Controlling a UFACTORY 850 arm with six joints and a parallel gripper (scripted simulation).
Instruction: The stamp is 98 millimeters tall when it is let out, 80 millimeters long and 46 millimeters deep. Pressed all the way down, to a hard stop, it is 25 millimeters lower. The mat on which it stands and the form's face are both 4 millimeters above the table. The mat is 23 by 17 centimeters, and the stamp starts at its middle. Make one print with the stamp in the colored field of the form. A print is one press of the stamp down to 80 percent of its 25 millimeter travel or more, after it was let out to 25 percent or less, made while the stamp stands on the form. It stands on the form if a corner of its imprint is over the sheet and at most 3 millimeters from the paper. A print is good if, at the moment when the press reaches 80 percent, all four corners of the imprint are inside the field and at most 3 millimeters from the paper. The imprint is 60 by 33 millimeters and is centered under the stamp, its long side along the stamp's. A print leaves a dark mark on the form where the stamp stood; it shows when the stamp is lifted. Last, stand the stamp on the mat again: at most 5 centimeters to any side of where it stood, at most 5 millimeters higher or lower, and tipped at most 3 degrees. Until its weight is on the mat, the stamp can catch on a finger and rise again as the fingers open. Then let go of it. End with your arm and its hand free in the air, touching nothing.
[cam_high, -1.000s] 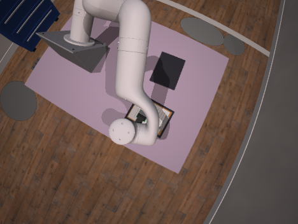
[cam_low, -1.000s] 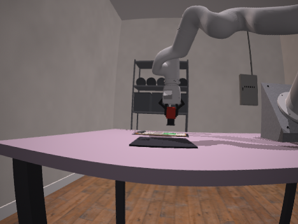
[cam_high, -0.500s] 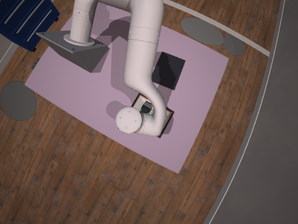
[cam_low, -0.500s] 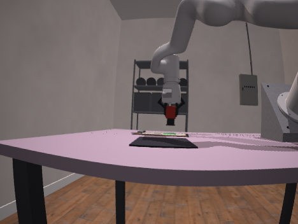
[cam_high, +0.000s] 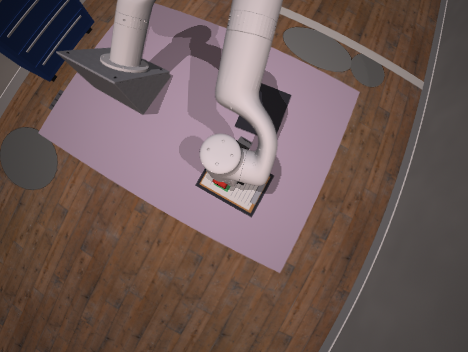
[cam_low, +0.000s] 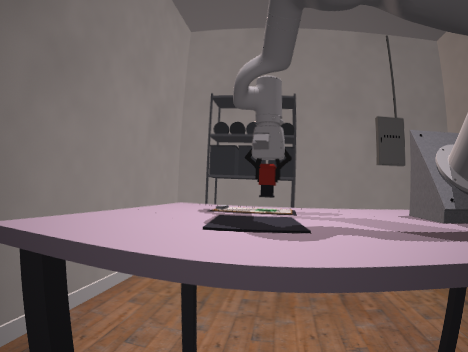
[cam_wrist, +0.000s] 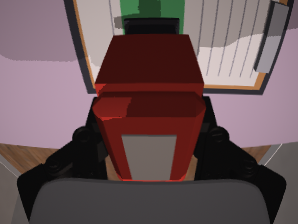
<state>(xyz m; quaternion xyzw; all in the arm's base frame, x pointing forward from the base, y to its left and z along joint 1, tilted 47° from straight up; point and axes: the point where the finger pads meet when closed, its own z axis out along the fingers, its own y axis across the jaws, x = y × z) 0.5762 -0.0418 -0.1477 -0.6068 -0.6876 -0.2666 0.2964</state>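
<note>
The form lies 100 mm below my hand, 50 mm ahead of it and 20 mm to the left of it. The rest, counted from my hand: dark mat 330 mm to the left, 110 mm below, 30 mm behind; red stamp 20 mm below.
</note>
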